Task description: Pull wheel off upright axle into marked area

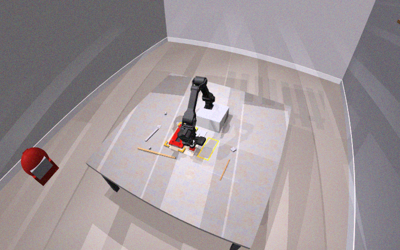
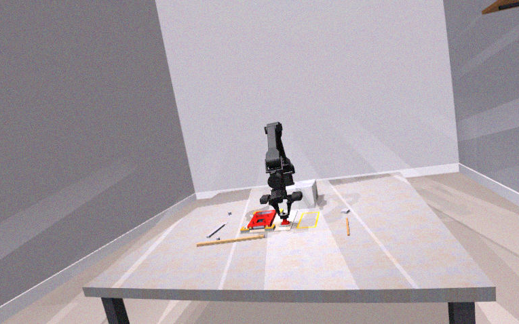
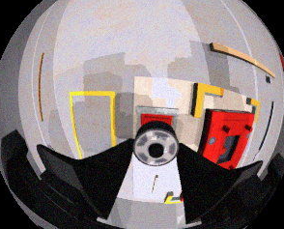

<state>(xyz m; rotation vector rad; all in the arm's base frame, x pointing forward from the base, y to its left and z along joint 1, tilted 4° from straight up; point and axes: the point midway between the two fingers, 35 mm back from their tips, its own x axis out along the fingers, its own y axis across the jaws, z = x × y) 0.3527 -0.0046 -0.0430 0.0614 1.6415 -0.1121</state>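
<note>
Right now my gripper tip is 1 cm above the upright axle. The rest, counted from my gripper tip: wheel (right at my gripper tip); then grey bar (34 cm to the right, 4 cm below, 2 cm behind).
</note>
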